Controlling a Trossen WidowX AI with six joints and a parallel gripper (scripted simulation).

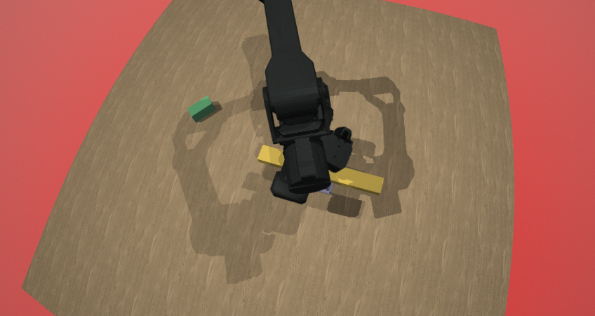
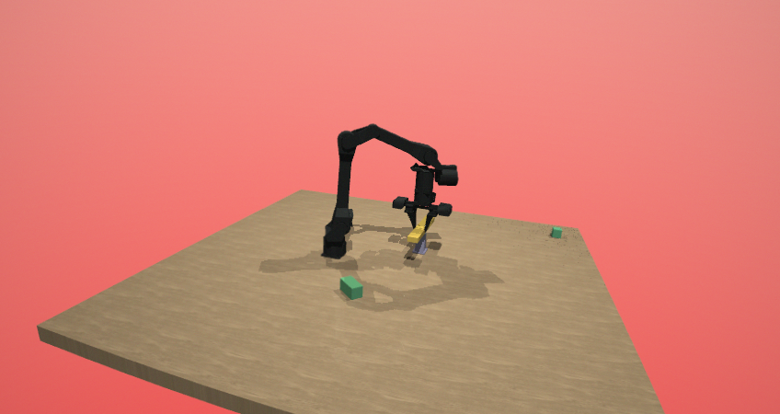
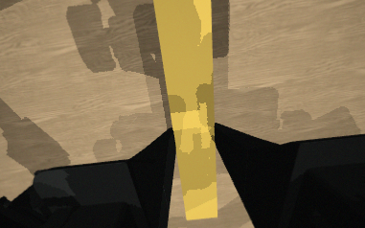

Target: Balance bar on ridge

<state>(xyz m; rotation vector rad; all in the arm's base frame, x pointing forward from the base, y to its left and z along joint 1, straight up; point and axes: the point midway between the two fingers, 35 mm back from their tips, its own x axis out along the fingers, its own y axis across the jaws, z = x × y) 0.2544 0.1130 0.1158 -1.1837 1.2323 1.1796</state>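
The yellow bar is 30 mm to the left of my gripper tip. Round my gripper tip: green cube: 490 mm ahead, 390 mm to the left, 60 mm below.
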